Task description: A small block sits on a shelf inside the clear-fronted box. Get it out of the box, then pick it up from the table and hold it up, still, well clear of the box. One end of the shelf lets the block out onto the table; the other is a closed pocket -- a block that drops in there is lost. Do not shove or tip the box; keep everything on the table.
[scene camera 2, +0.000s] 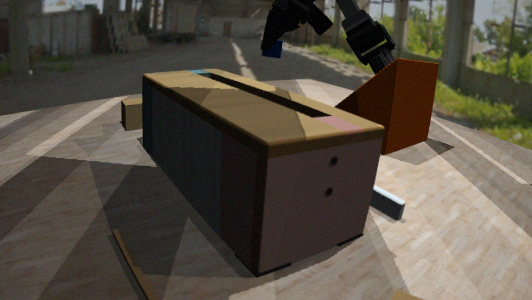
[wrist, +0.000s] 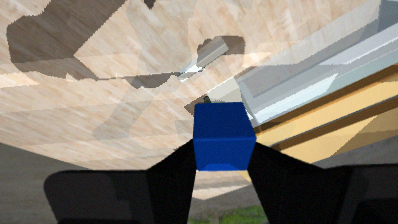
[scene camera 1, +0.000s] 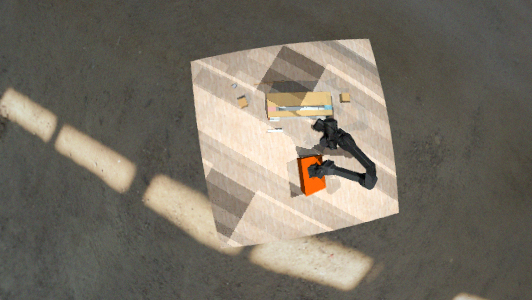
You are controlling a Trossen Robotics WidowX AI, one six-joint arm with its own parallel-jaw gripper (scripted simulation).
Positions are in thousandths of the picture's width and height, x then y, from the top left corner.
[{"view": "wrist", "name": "my gripper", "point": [549,641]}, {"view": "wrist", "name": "blue block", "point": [562,614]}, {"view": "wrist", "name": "tan box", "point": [813,431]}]
